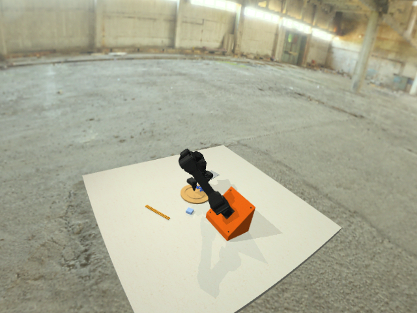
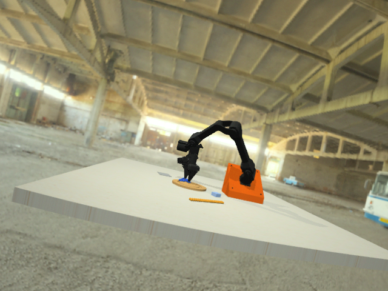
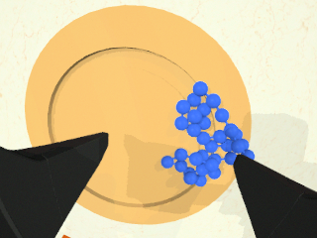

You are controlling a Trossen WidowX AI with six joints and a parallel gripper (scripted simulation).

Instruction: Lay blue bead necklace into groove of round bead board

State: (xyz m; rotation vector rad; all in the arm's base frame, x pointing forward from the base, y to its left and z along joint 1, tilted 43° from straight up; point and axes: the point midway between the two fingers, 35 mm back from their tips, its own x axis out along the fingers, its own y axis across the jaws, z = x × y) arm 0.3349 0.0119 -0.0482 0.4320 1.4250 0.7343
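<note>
Right now the round tan bead board is 20 mm behind my gripper tip, 40 mm to the left of it and 20 mm below it. Also, from my gripper tip: flat grey tile 140 mm ahead, 190 mm to the right, 30 mm below; small light-blue block 150 mm behind, 160 mm to the left, 20 mm below.
</note>
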